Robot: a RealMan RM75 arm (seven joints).
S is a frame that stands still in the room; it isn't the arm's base.
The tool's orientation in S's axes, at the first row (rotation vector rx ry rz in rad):
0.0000, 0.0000, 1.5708
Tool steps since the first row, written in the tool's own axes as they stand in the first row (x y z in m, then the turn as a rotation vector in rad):
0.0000, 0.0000, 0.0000, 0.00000, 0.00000, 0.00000
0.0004, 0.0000, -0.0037, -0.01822, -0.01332, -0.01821
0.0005, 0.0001, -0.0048, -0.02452, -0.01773, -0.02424
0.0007, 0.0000, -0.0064, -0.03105, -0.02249, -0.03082
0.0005, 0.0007, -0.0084, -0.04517, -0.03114, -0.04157
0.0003, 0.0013, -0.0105, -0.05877, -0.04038, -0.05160
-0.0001, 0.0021, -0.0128, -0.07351, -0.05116, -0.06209
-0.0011, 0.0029, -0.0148, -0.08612, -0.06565, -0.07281
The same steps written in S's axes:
0.0000, 0.0000, 0.0000, 0.00000, 0.00000, 0.00000
0.0000, 0.0004, -0.0037, 0.01332, -0.01822, -0.01821
-0.0001, 0.0005, -0.0048, 0.01773, -0.02452, -0.02424
0.0000, 0.0007, -0.0064, 0.02249, -0.03105, -0.03082
-0.0007, 0.0005, -0.0084, 0.03114, -0.04517, -0.04157
-0.0013, 0.0003, -0.0105, 0.04038, -0.05877, -0.05160
-0.0021, -0.0001, -0.0128, 0.05116, -0.07351, -0.06209
-0.0029, -0.0011, -0.0148, 0.06565, -0.08612, -0.07281

